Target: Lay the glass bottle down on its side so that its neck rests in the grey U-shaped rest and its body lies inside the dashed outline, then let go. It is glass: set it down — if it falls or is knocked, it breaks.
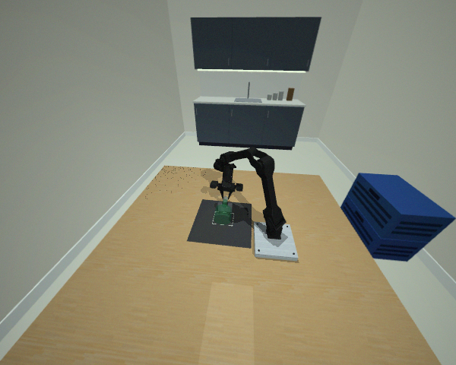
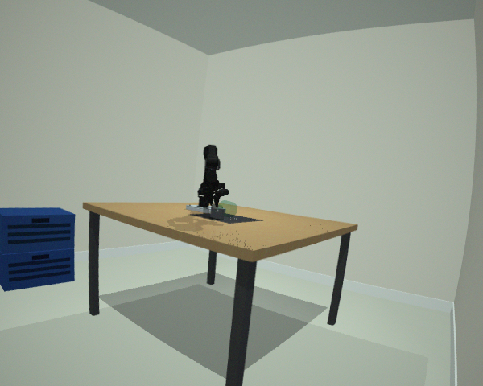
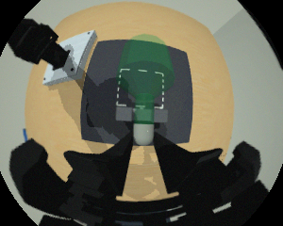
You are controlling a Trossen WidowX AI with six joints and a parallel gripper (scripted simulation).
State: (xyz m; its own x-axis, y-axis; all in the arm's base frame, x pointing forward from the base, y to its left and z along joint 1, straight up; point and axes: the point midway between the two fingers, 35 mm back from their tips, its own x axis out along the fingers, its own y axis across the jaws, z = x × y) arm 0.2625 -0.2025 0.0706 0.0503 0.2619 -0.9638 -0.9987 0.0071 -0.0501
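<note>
My gripper tip is 50 mm to the right of the green glass bottle. Round my gripper tip: dark mat (110 mm to the left, 60 mm below).
</note>
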